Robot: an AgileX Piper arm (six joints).
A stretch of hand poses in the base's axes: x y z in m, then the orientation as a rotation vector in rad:
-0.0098, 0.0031, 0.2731, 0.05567, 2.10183, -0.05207
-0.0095, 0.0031, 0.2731, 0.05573, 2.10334, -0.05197
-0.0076, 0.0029, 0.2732, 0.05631, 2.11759, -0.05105
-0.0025, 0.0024, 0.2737, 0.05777, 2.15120, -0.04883
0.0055, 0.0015, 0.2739, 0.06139, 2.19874, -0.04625
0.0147, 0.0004, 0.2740, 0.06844, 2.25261, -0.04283
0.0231, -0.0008, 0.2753, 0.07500, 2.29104, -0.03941
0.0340, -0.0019, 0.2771, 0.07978, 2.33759, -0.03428
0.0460, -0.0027, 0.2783, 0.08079, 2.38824, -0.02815
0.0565, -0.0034, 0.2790, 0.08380, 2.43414, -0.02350
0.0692, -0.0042, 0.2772, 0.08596, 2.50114, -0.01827
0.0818, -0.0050, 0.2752, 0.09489, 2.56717, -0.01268
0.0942, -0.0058, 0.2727, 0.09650, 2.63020, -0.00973
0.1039, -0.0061, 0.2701, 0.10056, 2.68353, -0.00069
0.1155, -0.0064, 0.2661, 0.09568, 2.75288, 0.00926
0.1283, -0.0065, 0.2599, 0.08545, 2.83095, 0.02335
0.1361, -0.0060, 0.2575, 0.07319, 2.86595, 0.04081
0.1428, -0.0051, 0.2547, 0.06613, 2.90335, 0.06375
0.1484, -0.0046, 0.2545, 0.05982, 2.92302, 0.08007
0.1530, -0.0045, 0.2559, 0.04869, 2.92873, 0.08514
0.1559, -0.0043, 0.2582, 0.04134, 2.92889, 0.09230
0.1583, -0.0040, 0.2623, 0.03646, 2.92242, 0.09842
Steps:
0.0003, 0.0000, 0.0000, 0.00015, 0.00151, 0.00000
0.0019, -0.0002, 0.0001, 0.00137, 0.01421, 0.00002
0.0051, -0.0005, 0.0005, 0.00328, 0.03351, 0.00000
0.0080, -0.0009, 0.0002, 0.00479, 0.04742, -0.00134
0.0092, -0.0011, 0.0001, 0.00677, 0.05374, -0.00344
0.0084, -0.0012, 0.0013, 0.00599, 0.03833, -0.00318
0.0109, -0.0011, 0.0018, 0.00683, 0.04638, -0.00121
0.0120, -0.0008, 0.0012, 0.00643, 0.05041, 0.00186
0.0105, -0.0007, 0.0007, 0.00568, 0.04576, -0.00012
0.0127, -0.0008, -0.0018, 0.00645, 0.06682, 0.00100
0.0126, -0.0008, -0.0020, 0.00814, 0.06600, -0.00378
0.0124, -0.0008, -0.0025, 0.00448, 0.06292, 0.00087
0.0097, -0.0003, -0.0026, 0.00882, 0.05314, 0.00002
0.0116, -0.0003, -0.0040, 0.00830, 0.06888, 0.00678
0.0128, -0.0001, -0.0062, 0.01043, 0.07742, 0.01098
0.0078, 0.0005, -0.0024, 0.01135, 0.03441, 0.01120
0.0067, 0.0009, -0.0028, 0.01538, 0.03713, 0.00806
0.0056, 0.0005, -0.0002, 0.01063, 0.01955, 0.00627
0.0046, 0.0001, 0.0014, 0.00260, 0.00537, 0.00810
0.0029, 0.0002, 0.0023, 0.00430, 0.00003, 0.00548
0.0024, 0.0003, 0.0041, 0.00384, -0.00650, 0.00349

